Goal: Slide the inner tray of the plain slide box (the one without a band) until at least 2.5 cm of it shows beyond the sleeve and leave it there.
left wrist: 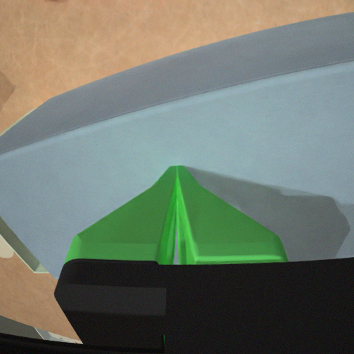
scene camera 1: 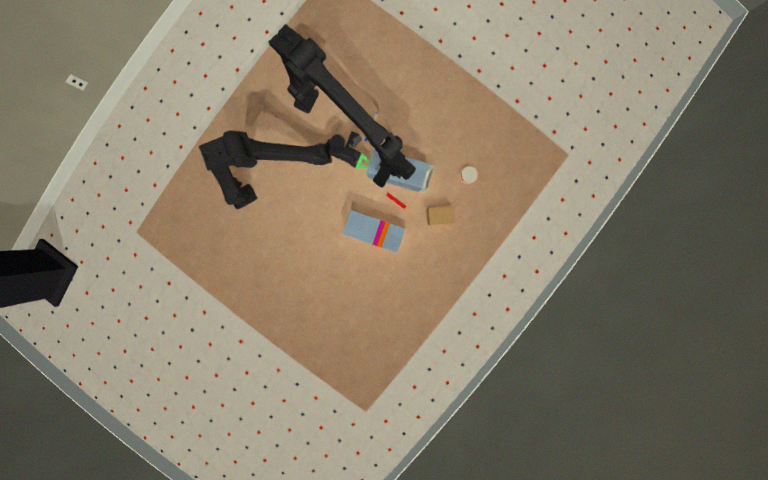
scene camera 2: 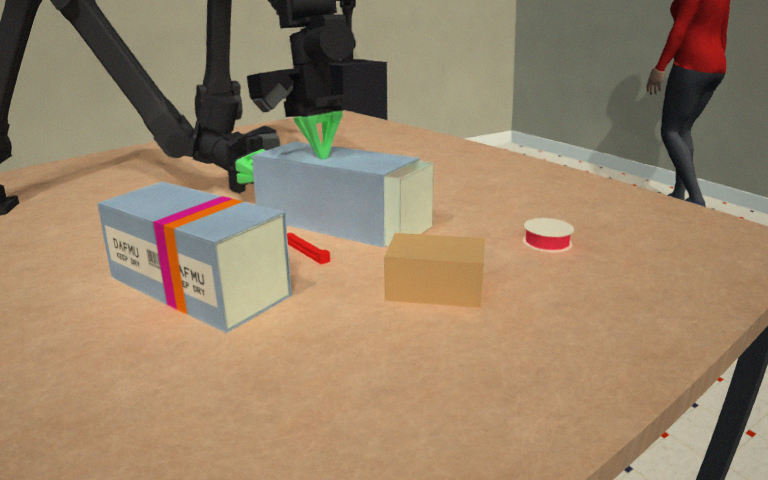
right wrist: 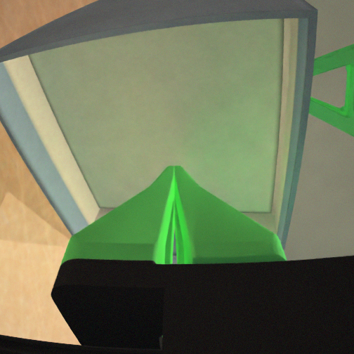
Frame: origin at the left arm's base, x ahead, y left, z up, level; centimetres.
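Seen in the pictures: left gripper, fingertip midpoint: [scene camera 2: 323, 158]; right gripper, fingertip midpoint: [scene camera 1: 373, 167] [scene camera 2: 277, 179]; left arm's base, origin of the base link: [scene camera 1: 306, 99]; right arm's base, origin of the base link: [scene camera 1: 244, 196].
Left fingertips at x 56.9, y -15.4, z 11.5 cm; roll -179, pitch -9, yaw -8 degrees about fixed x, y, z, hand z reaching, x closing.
Pixels of each thing's top centre, then the offset from my left fingertips to it.
- banded slide box, middle of its top: [scene camera 2: 183, 206] [scene camera 1: 374, 231] dx +3.3, dy -27.9, dz +0.0 cm
- red bar, middle of its top: [scene camera 2: 305, 241] [scene camera 1: 396, 200] dx +5.8, dy -9.7, dz -9.9 cm
- tan block, middle of its top: [scene camera 2: 436, 247] [scene camera 1: 441, 215] dx +28.1, dy -6.9, dz -5.5 cm
- white round tin, middle of its top: [scene camera 2: 549, 226] [scene camera 1: 469, 174] dx +31.9, dy +17.7, dz -8.9 cm
The plain slide box's pale blue sleeve [scene camera 1: 419, 180] [scene camera 2: 320, 195] [left wrist: 100, 145] [right wrist: 301, 100] lies on the table. Its cream inner tray [scene camera 1: 428, 177] [scene camera 2: 416, 198] [right wrist: 160, 115] shows a short way beyond the sleeve's right end in scene camera 2. At the opposite end, the tray's end face sits recessed inside the sleeve's opening. My left gripper [scene camera 2: 323, 157] [left wrist: 176, 176] is shut and empty, its tips at the sleeve's top face. My right gripper [scene camera 1: 368, 163] [right wrist: 174, 177] is shut and empty, its tips at the recessed end's opening; whether they touch the tray is unclear.
The banded slide box [scene camera 1: 360, 226] [scene camera 2: 192, 212] lies beside the plain one. A red bar [scene camera 1: 396, 200] [scene camera 2: 307, 248] lies between them. A tan block [scene camera 1: 441, 215] [scene camera 2: 433, 277] and a red and white round tin [scene camera 1: 469, 174] [scene camera 2: 548, 234] stand near the tray's protruding end.
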